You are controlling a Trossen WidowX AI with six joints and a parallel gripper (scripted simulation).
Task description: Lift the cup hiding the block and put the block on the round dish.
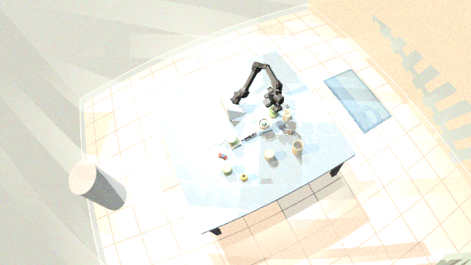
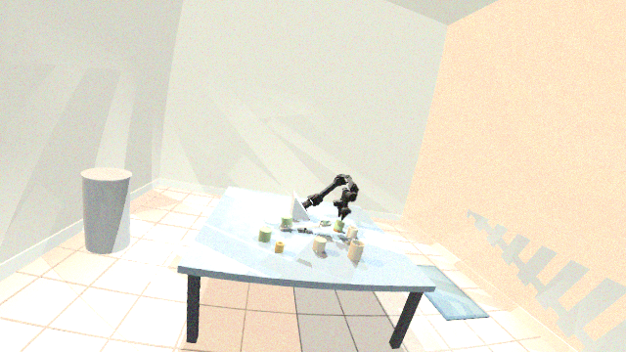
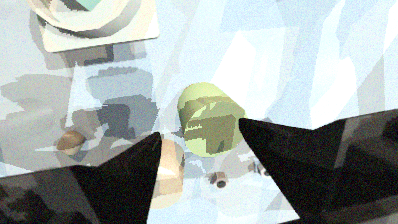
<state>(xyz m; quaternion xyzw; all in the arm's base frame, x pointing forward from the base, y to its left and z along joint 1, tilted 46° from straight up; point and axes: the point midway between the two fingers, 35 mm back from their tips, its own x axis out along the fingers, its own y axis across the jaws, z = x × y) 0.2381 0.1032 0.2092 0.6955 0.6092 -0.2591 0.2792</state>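
Now: the round dish 470 mm to the right of my gripper tip, 90 mm below it and 30 mm behind it. The rest, counted from my gripper tip: red toy car: 500 mm to the right, 120 mm ahead, 80 mm below; orange ring: 90 mm below; balance beam: 250 mm to the right, 60 mm below, 60 mm ahead.
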